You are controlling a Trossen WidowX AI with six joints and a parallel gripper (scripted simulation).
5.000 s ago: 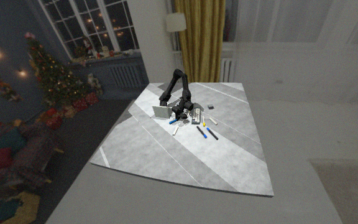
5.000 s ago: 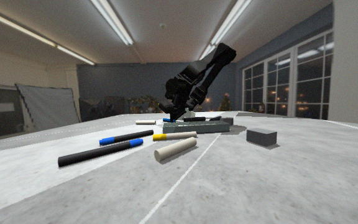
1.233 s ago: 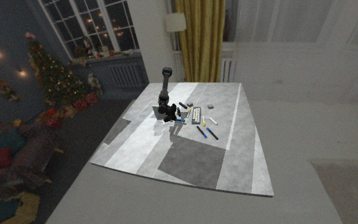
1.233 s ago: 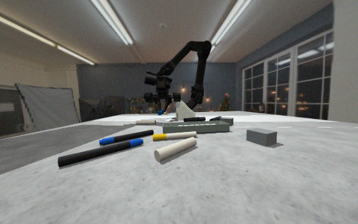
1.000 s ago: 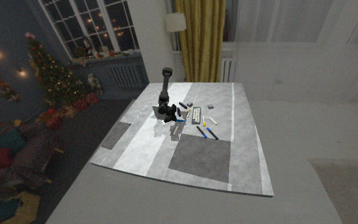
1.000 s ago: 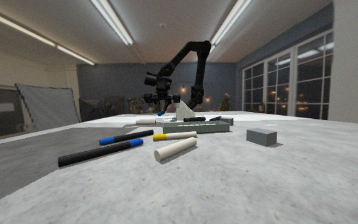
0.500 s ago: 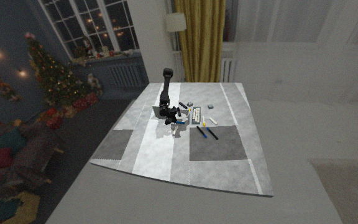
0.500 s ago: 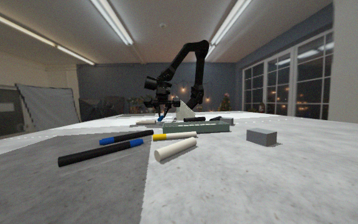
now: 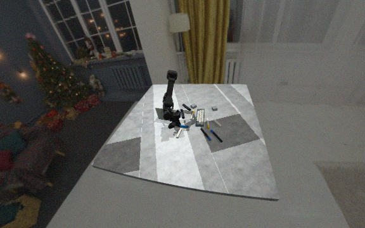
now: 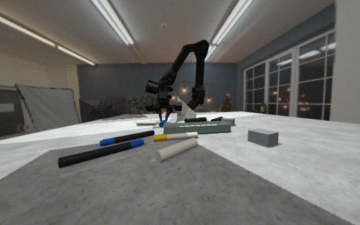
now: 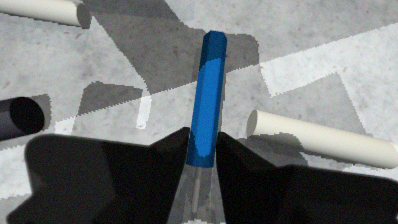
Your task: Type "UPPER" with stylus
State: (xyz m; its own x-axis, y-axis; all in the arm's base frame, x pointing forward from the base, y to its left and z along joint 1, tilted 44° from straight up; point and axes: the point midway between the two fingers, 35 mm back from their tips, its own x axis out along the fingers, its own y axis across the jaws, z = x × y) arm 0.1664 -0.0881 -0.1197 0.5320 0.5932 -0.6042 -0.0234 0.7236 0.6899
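My gripper tip is now 1 cm past the blue stylus. From my gripper tip the other things lie so: thin metal tip (4 cm behind); then grey block (27 cm ahead, 28 cm to the left).
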